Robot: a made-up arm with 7 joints.
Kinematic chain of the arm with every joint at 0, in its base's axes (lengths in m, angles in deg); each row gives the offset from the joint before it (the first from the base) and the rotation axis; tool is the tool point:
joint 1: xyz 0 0 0.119 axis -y
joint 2: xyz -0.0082 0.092 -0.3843 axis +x
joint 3: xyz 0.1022 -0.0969 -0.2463 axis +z
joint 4: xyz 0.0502 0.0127 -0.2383 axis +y
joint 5: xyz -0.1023 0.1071 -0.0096 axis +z
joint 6: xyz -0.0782 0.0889 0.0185 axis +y
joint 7: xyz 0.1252 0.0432 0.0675 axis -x
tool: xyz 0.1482 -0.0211 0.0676
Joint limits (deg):
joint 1: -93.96..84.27
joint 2: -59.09..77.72
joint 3: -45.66..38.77
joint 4: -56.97..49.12
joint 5: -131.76..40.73
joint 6: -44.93..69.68
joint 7: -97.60..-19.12
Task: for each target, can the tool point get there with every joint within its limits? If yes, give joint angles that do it. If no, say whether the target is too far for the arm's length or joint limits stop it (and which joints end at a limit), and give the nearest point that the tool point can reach.
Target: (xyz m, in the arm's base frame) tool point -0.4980 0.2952 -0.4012
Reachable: yes | joints -55.85 59.39 -18.75 23.00 -88.12 -10.33 -54.51
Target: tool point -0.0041 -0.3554 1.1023
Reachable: no: joint limits stop it (at a limit: joint 1, joint 2, joint 3, joint 4, joint 6, joint 7) | nearest point 0.4102 -0.2475 0.4603 | short by 0.772 m
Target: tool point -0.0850 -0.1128 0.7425
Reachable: no: joint limits stop it (at a limit: joint 1, joint 2, joint 3, joint 5, joint 6, joint 7) | nearest point -0.4658 -0.2237 0.3639 | short by 0.548 m
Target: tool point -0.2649 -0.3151 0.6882
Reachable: no: joint limits stop it (at a limit: joint 1, joint 2, joint 3, joint 5, joint 6, joint 7) | nearest point -0.4873 -0.3041 0.3919 | short by 0.371 m
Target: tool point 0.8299 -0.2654 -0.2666
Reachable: yes | joints 51.65 -41.64 32.34 -39.36 -46.60 56.64 -82.65
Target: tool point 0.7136 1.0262 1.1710
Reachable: no: too far | nearest point 0.5999 0.7149 0.4836 | short by 0.763 m
